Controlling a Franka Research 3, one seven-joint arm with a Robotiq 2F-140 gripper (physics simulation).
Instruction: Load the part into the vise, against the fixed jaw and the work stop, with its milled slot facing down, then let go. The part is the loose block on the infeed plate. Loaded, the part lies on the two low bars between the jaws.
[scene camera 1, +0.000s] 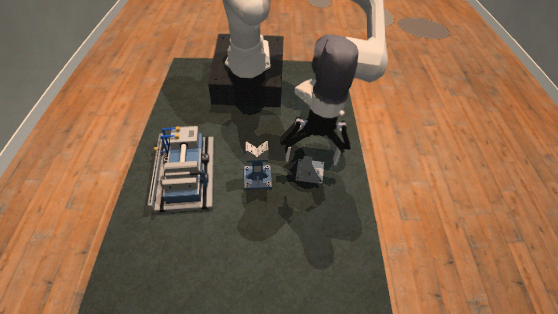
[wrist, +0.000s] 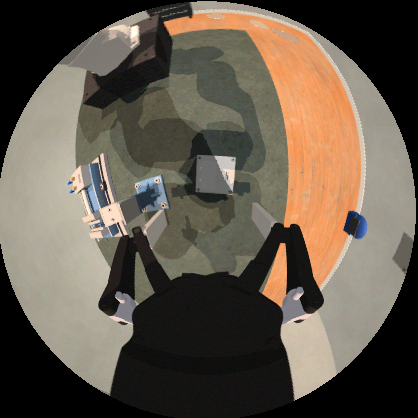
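The infeed plate (scene camera 1: 318, 175) (wrist: 215, 182) is a grey square with corner screws, partly in shadow. I cannot make out the loose block or its slot on it. My gripper (scene camera 1: 312, 156) (wrist: 207, 213) is open and empty. Its fingers point down above the plate, spread to either side in the scene view; their exact height is unclear. The vise (scene camera 1: 180, 185) (wrist: 95, 192) stands at the left, blue and light grey, with its two jaws close together. The low bars and the work stop are not distinct in these views.
A blue stand (scene camera 1: 257, 179) (wrist: 159, 192) with a light V-shaped top (scene camera 1: 257, 149) stands between the vise and the plate. The black robot base (scene camera 1: 245, 95) (wrist: 130, 70) is at the back. These things stand on a dark green mat (scene camera 1: 200, 260).
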